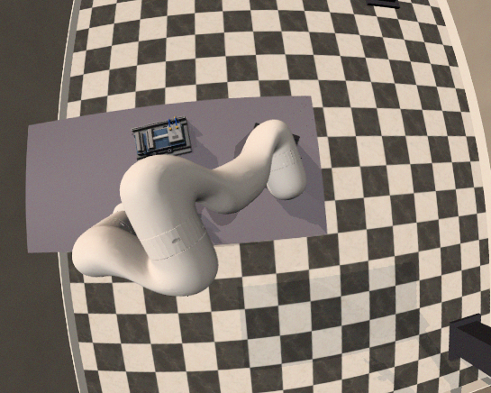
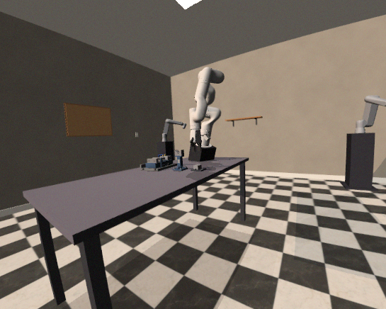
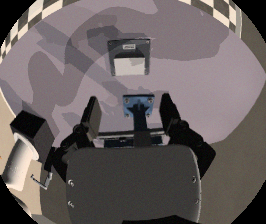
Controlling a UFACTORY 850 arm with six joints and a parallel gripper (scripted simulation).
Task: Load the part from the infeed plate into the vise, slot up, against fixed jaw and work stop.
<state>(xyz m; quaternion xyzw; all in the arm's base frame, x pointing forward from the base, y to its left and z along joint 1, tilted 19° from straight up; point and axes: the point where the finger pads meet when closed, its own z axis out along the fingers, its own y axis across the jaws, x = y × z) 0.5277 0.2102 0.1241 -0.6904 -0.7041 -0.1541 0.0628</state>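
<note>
Right now the part is 14 cm below my hand. Also, from my hand: vise: 2 cm ahead, 39 cm to the right, 12 cm below; then air cylinder rod: 39 cm to the right, 8 cm below.
</note>
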